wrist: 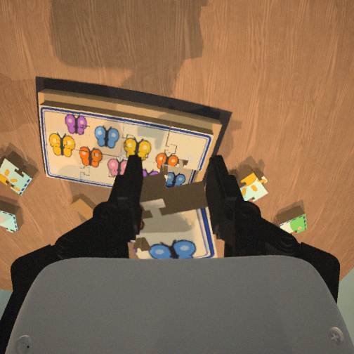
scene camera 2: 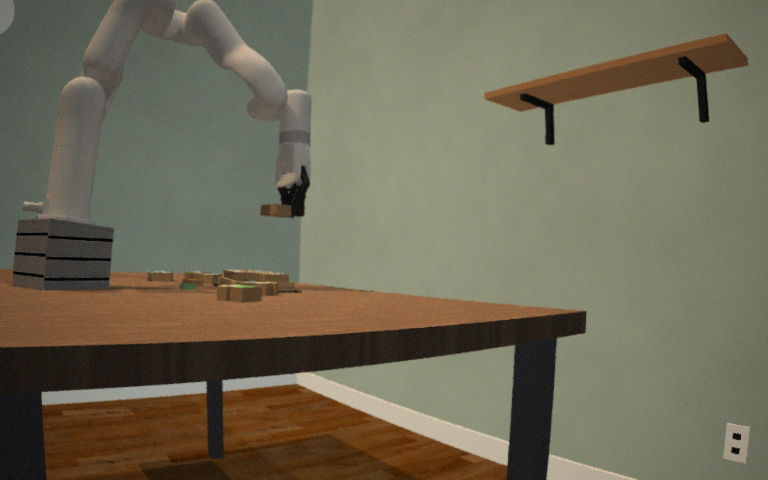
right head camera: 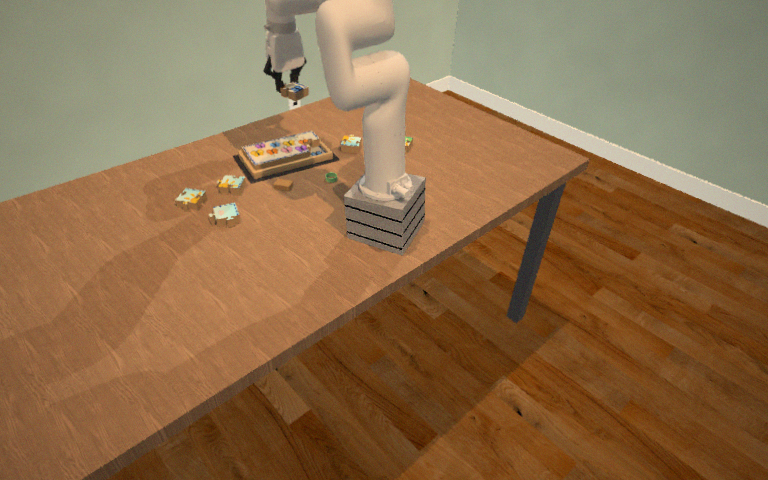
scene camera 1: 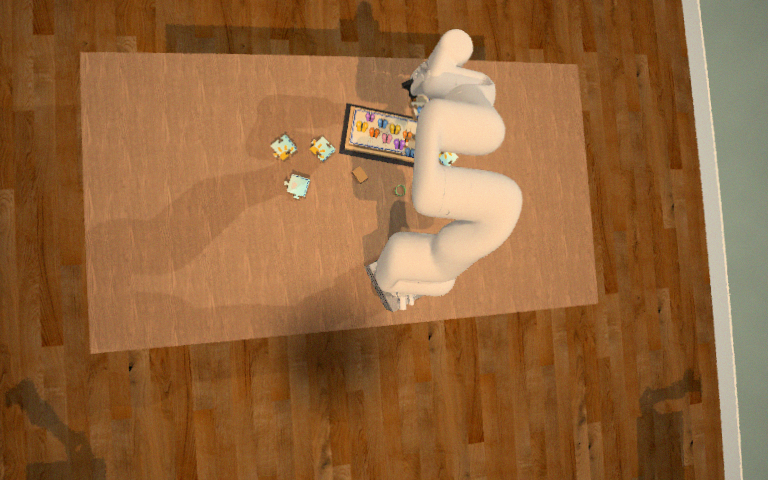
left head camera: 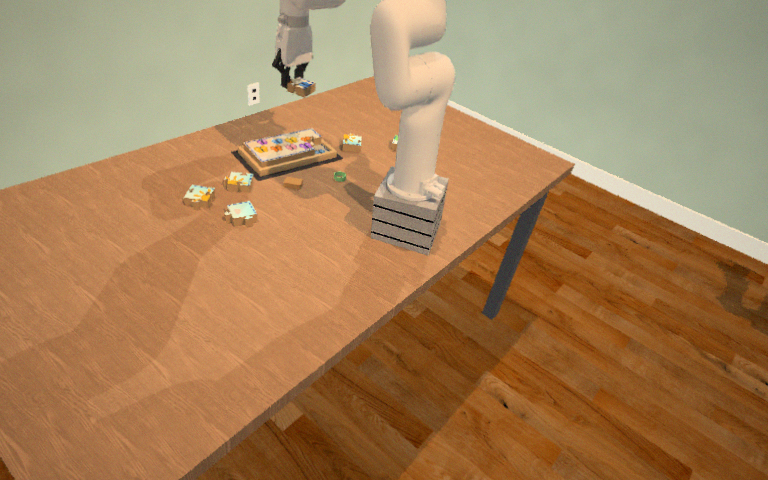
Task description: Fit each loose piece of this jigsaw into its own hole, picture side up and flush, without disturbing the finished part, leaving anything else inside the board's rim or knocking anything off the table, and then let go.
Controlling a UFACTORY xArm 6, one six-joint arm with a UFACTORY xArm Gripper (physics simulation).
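Places are measured from the arm's base along level axes (x ahead, y left, z up), in metres.
Where they show: gripper, fingertip midpoint: [scene camera 2: 292,216] [right head camera: 287,90] [scene camera 1: 419,95] [left head camera: 292,85]; arm's base, origin of the base link: [scene camera 2: 65,223] [right head camera: 385,186] [left head camera: 412,186].
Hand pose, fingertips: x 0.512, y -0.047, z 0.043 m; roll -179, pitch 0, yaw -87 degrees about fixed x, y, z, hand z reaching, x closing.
Things, the pixels of their top centre, and the offset from my fingertips.
- blue butterfly piece, middle of its top: [scene camera 2: 279,205] [scene camera 1: 421,104] [left head camera: 299,82] [right head camera: 292,86] dx -0.034, dy +0.002, dz +0.025 m
- jigsaw board, middle of its top: [scene camera 2: 253,279] [left head camera: 288,149] [right head camera: 285,152] [scene camera 1: 386,134] dx -0.069, dy +0.066, dz -0.152 m
- brown block, middle of its top: [scene camera 2: 193,279] [left head camera: 293,180] [right head camera: 283,182] [scene camera 1: 360,174] dx -0.197, dy +0.152, dz -0.159 m
- green ring, middle of its top: [scene camera 2: 187,283] [left head camera: 340,174] [right head camera: 331,175] [scene camera 1: 400,190] dx -0.244, dy +0.023, dz -0.161 m
My gripper [left head camera: 292,80] [right head camera: 287,86] [scene camera 2: 293,207] [wrist: 174,173] is shut on the blue butterfly piece [left head camera: 304,87] [right head camera: 295,90] [scene camera 2: 275,210] [wrist: 175,225], a cream piece with a blue border line, held picture side up high above the table. The jigsaw board [left head camera: 283,165] [right head camera: 288,164] [scene camera 1: 349,127] [wrist: 100,103] has a wooden rim on a dark base and holds the joined butterfly picture. In the wrist view a corner hole at its lower right shows a blue butterfly [wrist: 175,179] on its floor. The fingers and held piece partly hide that corner there.
Teal pieces [left head camera: 199,194] [left head camera: 238,181] [left head camera: 241,211] lie left of the board; another orange-marked one [left head camera: 351,140] [wrist: 254,189] and a green-marked one [right head camera: 408,141] [wrist: 295,223] lie to the right. A brown block [left head camera: 293,182] [scene camera 1: 359,174] and a green ring [scene camera 1: 395,190] lie on the robot-base side.
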